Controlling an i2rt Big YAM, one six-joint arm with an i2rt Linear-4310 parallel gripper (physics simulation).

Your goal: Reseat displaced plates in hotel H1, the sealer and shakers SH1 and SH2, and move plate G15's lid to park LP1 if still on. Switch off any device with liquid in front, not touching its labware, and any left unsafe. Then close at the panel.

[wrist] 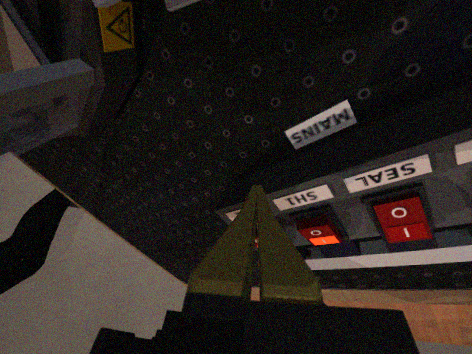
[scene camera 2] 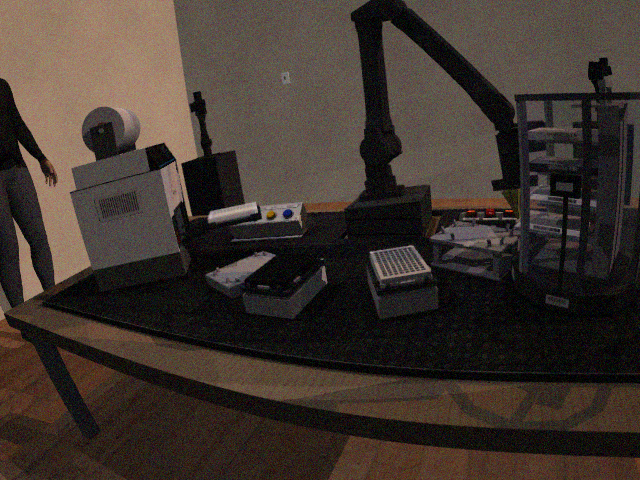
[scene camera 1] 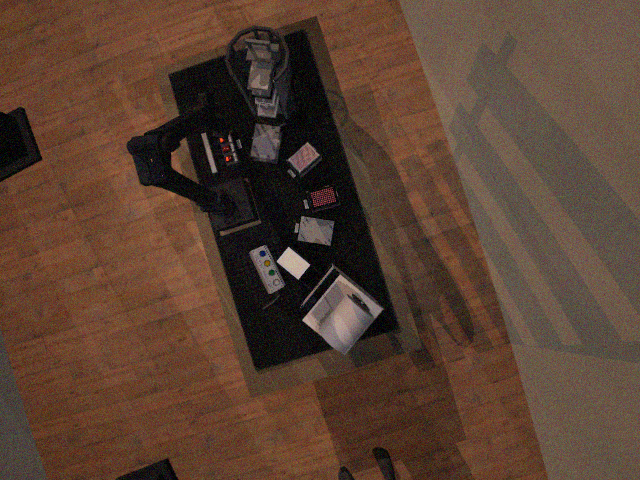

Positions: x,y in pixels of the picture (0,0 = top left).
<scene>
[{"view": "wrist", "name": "my gripper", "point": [256,190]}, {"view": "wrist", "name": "MAINS label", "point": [339,116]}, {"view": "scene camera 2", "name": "my gripper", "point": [519,219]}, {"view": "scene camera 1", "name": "plate hotel H1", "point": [257,43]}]
</scene>
